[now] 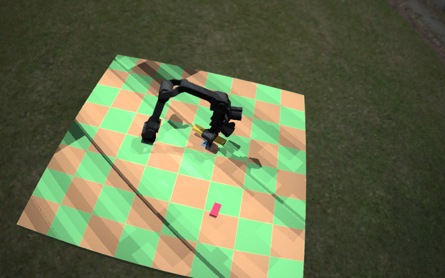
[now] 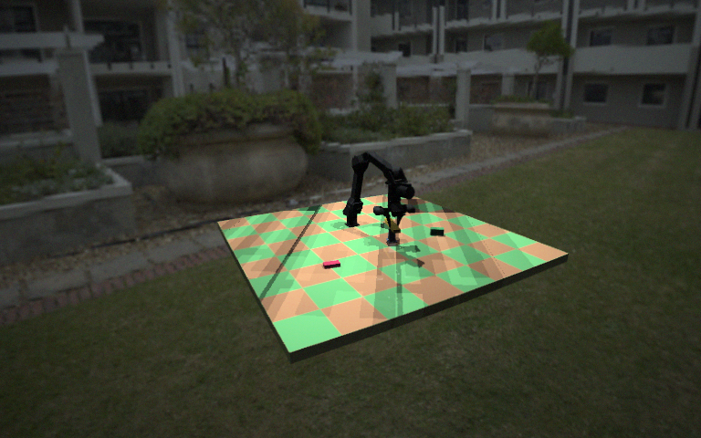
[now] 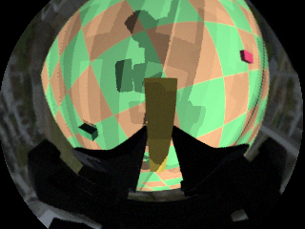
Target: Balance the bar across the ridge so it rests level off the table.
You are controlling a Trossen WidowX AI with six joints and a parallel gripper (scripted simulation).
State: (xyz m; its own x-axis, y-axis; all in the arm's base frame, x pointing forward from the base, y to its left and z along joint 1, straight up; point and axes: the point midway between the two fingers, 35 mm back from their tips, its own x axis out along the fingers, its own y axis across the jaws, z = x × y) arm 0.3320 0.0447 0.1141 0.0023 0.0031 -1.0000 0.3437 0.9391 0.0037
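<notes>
Now: the yellow bar 30 mm behind my gripper tip and 10 mm to the left of it. Also, from my gripper tip: magenta block (80 mm ahead, 360 mm to the right, 70 mm below); then dark green block (20 mm ahead, 250 mm to the left, 60 mm below).
</notes>
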